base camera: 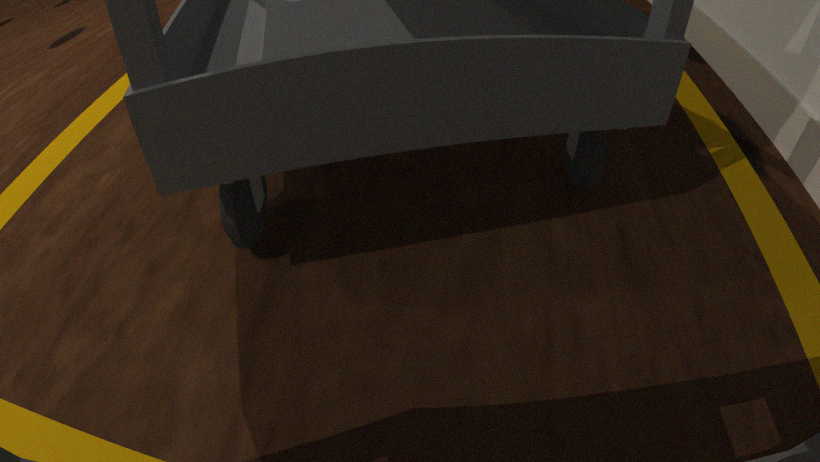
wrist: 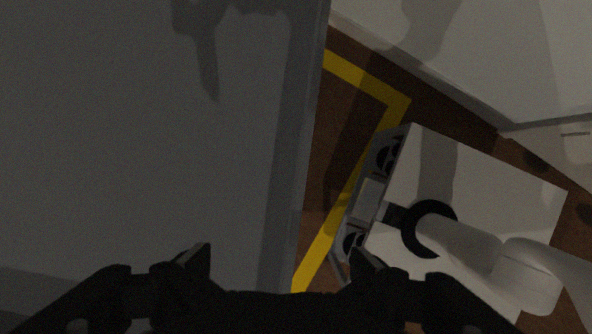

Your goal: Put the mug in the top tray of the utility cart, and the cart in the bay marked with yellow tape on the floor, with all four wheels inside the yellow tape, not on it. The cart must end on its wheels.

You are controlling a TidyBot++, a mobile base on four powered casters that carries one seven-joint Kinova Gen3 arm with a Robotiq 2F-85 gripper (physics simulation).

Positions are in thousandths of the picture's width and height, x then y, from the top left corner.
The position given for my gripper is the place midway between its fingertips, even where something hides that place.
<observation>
In view: my gripper (wrist: 476, 783) and a yellow tape bay (wrist: 671, 307).
</observation>
